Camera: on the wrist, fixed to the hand. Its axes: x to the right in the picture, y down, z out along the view.
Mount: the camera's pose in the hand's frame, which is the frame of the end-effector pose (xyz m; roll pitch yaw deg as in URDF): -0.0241 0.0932 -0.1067 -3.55 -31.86 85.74
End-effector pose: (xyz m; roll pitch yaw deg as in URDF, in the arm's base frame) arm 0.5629 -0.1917 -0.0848 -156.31 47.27 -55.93
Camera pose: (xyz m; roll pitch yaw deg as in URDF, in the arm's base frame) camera 0.4723 -0.2866 -0.0262 112.97 37.25 169.14
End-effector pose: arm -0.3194 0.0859 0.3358 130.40 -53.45 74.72
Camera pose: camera -0.3730 -0.0310 0.3999 -131.48 -13.36 -27.49
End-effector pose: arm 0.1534 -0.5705 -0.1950 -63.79 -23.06 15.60
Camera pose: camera 0.1960 -0.6152 -0.3247 -34.15 27.39 88.28
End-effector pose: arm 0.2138 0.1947 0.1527 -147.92 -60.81 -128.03
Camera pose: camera 0.1362 0.3157 0.1516 -109.17 22.48 -156.28
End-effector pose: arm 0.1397 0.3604 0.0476 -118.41 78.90 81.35
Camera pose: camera 0.2710 0.3048 0.0652 83.50 14.70 -102.28
